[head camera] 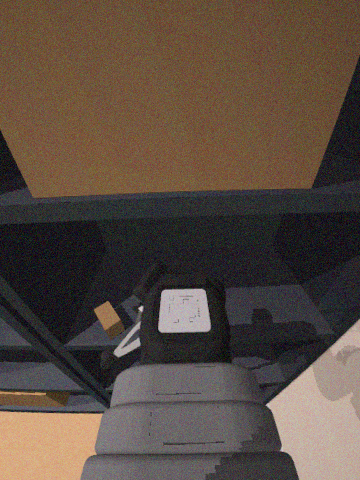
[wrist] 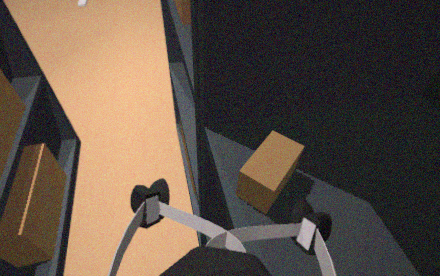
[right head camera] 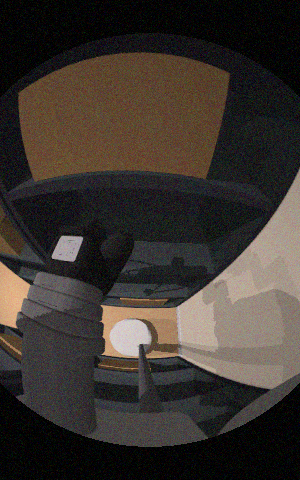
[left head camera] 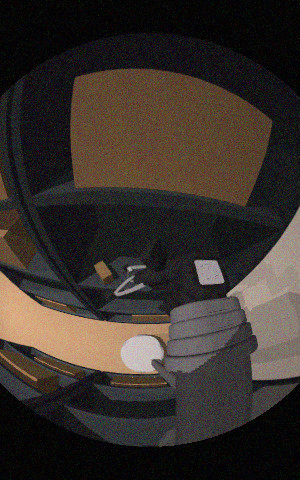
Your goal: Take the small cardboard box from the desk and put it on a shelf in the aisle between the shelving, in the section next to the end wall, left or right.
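Frame: origin at the robot's base, x ahead, y left, z up, level; millimetres.
Seen in the pictures: gripper, fingertip midpoint: (head camera: 122,333) (wrist: 229,205) (left head camera: 115,281); robot's base, link origin: (right head camera: 131,336) (left head camera: 141,352).
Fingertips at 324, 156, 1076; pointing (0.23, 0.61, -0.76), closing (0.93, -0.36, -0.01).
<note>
Offsets run from my fingertips to a thing's middle, as dx, dy, dz. Level surfaces: height alone.
The small cardboard box {+85, +81, -82} (head camera: 108,317) (left head camera: 103,271) (wrist: 270,170) sits turned at an angle on a dark shelf board {dz -112} (head camera: 270,300) (wrist: 355,225), in the section beside the end wall (head camera: 330,400) (right head camera: 250,340). It is near the upright on the side away from that wall. My gripper (head camera: 124,332) (wrist: 229,205) is open, with its fingers spread wide and nothing between them. In the wrist view the right fingertip is close to the near right side of the box, and the left fingertip shows against the aisle floor. Whether a finger touches the box is not clear. The desk does not show.
A large cardboard box {+188, -142, +480} (head camera: 180,100) (left head camera: 160,135) (right head camera: 125,115) stands on the shelf above. A dark upright (head camera: 55,350) borders the section at the left. Across the aisle floor {dz -1103} (wrist: 115,100) are more shelves with boxes (wrist: 42,215). A white round shape (left head camera: 142,353) (right head camera: 131,337) shows low down.
</note>
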